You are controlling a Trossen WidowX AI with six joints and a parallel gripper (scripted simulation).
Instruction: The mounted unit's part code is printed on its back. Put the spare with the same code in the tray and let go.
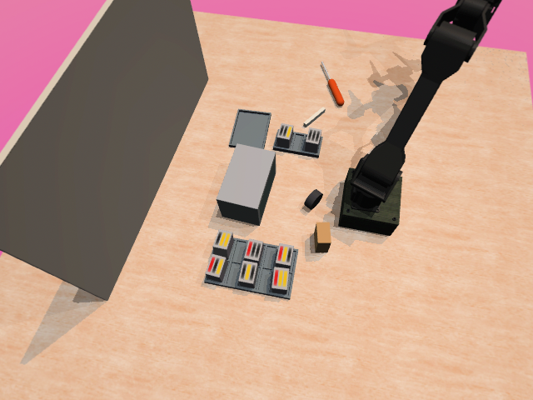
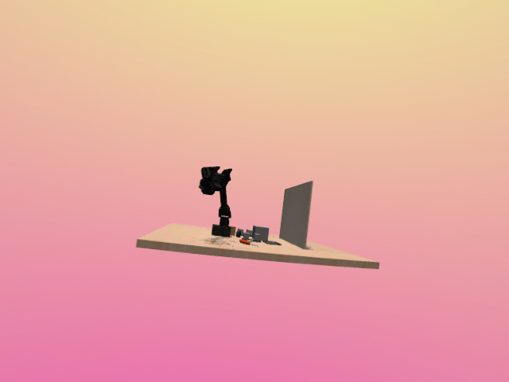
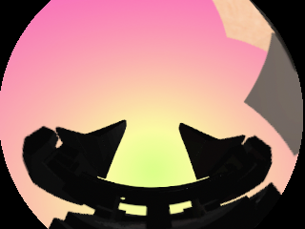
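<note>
The grey spare lies 39 cm to the left of my gripper tip, 37 cm below it and 24 cm ahead of it. From my gripper tip the other things lie so: grey tray (42 cm ahead, 40 cm below, 36 cm to the left); two-slot rack (40 cm below, 39 cm to the left, 28 cm ahead); white stick (40 cm below, 29 cm to the left, 25 cm ahead).
</note>
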